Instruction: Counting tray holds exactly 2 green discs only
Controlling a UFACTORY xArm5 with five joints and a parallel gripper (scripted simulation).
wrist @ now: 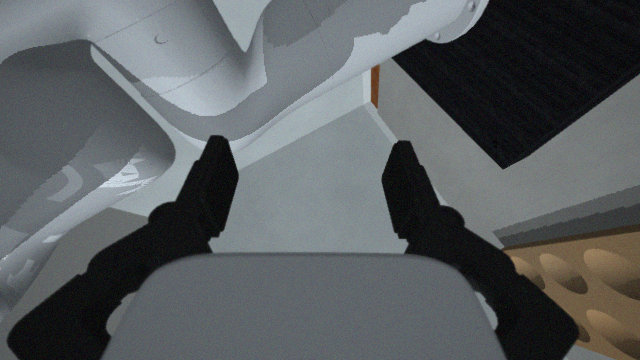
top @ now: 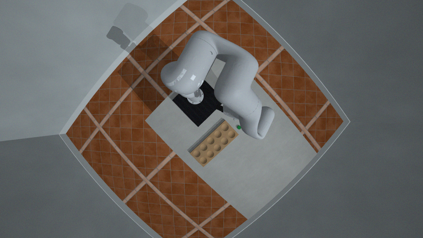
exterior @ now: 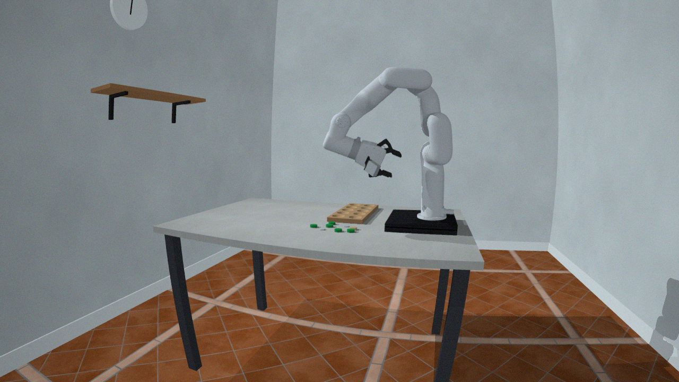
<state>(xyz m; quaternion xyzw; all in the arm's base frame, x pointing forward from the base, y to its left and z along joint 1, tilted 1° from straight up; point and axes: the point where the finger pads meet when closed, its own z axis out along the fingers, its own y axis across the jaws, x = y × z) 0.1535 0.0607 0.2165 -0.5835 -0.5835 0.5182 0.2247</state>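
Right now my hand is 250 mm above the tan disc, 140 mm short of it and 80 mm to the right of it. Also, from my hand: wooden counting tray: 240 mm below, 210 mm to the right, 210 mm ahead.
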